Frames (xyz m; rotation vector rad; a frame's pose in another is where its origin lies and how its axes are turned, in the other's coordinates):
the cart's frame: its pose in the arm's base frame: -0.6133 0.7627 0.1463 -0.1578 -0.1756 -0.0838
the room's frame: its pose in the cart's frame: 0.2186 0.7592 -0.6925 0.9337 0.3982 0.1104
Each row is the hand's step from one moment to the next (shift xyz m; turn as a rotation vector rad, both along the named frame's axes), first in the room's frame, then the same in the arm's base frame.
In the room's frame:
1: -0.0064 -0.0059 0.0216 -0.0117 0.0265 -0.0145
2: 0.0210 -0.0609 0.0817 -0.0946 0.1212 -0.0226
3: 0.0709 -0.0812 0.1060 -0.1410 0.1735 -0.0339
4: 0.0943 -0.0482 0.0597 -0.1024 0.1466 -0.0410
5: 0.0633 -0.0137 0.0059 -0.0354 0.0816 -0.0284
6: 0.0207 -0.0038 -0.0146 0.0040 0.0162 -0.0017
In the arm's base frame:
1: -0.0017 -0.0200 0.0118 -0.0145 0.0271 0.0103
2: 0.0377 -0.0964 0.0108 -0.0972 0.0877 0.0837
3: 0.0916 -0.1201 0.0059 -0.1449 0.1258 0.1196
4: 0.1047 -0.0614 -0.0066 -0.1087 0.1173 0.0900
5: 0.0631 -0.0044 -0.0150 -0.0406 0.0723 0.0430
6: 0.0172 0.0104 -0.0159 0.0036 0.0133 0.0096

